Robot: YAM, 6 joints.
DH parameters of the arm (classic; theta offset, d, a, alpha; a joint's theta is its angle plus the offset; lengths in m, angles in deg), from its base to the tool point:
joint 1: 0 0.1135 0.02 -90
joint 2: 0 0 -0.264 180
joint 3: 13.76 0 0.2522 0
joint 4: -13.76 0 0.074 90
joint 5: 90 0 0 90
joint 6: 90 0.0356 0 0
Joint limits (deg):
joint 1: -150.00..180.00
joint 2: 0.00..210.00
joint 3: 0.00..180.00
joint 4: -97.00..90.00
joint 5: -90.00..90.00
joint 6: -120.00..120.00
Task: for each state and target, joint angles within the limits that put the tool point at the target. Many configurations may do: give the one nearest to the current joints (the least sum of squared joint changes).
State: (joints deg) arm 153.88 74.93 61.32 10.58 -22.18 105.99
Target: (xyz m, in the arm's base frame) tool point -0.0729 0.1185 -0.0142
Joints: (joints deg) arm 118.71 118.72 17.45 1.30 -11.37 105.99
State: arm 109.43 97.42 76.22 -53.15 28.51 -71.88
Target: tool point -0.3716 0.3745 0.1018
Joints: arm 136.30 143.05 110.71 -25.15 23.19 -71.88
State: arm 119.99 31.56 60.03 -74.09 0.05 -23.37
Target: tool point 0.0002 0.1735 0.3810
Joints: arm 91.13 56.63 72.09 -59.55 5.85 -23.37
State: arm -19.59 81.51 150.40 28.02 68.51 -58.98
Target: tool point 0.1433 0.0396 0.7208
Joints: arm 22.16 99.46 160.55 18.85 29.22 -58.98
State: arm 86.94 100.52 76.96 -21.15 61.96 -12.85
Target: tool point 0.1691 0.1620 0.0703
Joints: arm 51.57 108.04 39.69 -31.80 63.13 -12.85
